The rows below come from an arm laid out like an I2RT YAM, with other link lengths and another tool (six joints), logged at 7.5 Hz.
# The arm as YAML. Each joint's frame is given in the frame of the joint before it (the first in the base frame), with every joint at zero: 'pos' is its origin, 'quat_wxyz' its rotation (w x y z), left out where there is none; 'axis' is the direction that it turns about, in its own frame. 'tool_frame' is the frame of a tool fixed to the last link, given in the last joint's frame.
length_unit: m
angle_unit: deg
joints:
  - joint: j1
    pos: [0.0, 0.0, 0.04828]
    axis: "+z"
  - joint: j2
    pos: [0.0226, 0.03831, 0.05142]
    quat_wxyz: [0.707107, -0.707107, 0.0, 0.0]
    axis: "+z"
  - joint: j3
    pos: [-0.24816, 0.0, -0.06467]
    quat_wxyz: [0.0, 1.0, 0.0, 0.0]
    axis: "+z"
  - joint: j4
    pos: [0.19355, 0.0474, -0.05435]
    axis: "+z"
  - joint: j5
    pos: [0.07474, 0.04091, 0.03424]
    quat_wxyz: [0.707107, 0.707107, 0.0, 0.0]
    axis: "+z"
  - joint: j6
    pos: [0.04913, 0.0, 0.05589]
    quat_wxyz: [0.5, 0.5, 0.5, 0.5]
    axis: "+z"
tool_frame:
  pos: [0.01, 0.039, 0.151]
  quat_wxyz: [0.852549, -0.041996, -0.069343, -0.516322]
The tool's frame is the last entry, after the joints.
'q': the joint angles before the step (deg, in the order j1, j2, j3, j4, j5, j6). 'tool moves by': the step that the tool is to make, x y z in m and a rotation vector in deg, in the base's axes. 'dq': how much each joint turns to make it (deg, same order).
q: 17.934 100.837 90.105 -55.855 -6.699 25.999
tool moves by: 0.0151 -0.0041 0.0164 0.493 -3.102 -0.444
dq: -1.303 -0.067 3.708 -0.779 0.047 -0.975
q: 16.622 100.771 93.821 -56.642 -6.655 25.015
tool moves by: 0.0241 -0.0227 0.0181 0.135 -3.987 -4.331
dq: -4.102 -0.041 3.735 0.093 0.877 -0.212
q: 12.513 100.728 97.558 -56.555 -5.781 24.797
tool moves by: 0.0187 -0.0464 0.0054 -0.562 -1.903 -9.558
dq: -6.787 -0.009 0.784 1.153 2.169 1.932
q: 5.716 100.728 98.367 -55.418 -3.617 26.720
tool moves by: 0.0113 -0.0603 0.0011 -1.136 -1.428 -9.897
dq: -8.560 0.242 -0.011 1.674 1.709 0.487
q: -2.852 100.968 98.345 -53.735 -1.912 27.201
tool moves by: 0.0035 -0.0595 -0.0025 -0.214 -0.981 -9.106
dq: -8.803 1.036 0.015 2.027 0.243 0.201
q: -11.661 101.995 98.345 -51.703 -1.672 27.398
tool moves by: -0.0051 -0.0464 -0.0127 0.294 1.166 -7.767
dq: -6.629 2.371 0.018 1.173 0.652 0.933
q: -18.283 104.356 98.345 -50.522 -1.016 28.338
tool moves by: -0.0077 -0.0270 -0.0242 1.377 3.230 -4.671
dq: -4.104 3.895 -0.002 0.400 0.155 0.572
